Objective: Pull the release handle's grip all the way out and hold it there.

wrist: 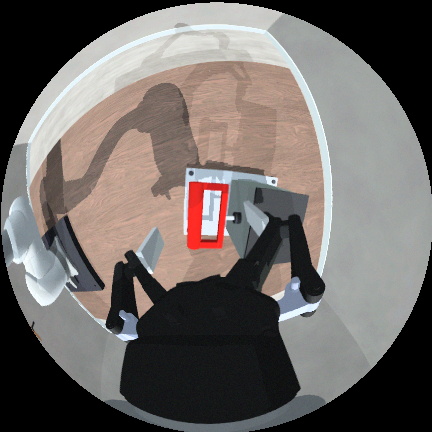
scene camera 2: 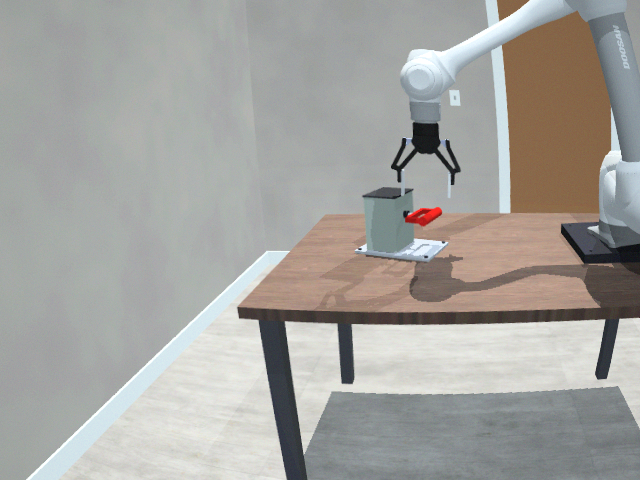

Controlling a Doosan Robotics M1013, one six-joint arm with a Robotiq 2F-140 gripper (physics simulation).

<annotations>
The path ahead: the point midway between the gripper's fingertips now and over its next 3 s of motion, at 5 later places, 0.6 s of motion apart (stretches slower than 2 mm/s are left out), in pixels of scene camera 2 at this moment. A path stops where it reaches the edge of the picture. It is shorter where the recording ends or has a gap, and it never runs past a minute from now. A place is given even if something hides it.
My gripper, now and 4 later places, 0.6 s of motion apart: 426, 195; 430, 205; 429, 217; 445, 217; 449, 217
</annotations>
